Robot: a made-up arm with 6 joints.
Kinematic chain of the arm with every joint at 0, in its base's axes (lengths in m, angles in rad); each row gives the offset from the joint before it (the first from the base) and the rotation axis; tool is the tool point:
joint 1: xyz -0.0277 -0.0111 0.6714 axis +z
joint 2: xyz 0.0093 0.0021 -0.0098 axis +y
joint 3: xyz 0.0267 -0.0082 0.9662 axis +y
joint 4: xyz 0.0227 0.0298 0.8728 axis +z
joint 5: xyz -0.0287 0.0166 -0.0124 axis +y
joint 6: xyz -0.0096 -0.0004 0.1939 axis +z
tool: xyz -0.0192 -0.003 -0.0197
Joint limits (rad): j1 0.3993..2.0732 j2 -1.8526..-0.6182 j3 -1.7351..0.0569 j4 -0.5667..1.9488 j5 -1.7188..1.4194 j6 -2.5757..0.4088
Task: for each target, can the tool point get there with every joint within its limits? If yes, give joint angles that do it. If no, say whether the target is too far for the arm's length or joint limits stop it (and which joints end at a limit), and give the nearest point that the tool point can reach.
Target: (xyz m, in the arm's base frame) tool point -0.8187 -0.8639 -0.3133
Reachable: yes | joints 0.6720 -1.6945 -1.2174 1.5843 -1.2247 -1.3588
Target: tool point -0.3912 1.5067 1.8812
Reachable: no: joint limits stop it (at a limit: joint 1, joint 2, joint 3, joint 5, joint 6) | nearest point -0.9319 -0.2281 2.2617 | short by 1.857 m
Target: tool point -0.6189 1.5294 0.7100
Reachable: no: joint limits stop it (at a limit: joint 1, joint 2, joint 3, joint 4, joint 5) | nearest point -1.0270 -0.2613 0.7995 | short by 1.839 m
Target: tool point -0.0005 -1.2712 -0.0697
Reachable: yes | joints 1.6433 -1.3461 -1.5005 0.3004 0.3877 -1.4691
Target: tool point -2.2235 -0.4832 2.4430
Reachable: no: too far | nearest point -1.4882 -0.5309 1.9133 | short by 0.907 m
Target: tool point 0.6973 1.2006 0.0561
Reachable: no: joint limits stop it (at a limit: joint 1, joint 2, joint 3) | nearest point 0.2818 -0.3336 -0.3176 | short by 1.633 m
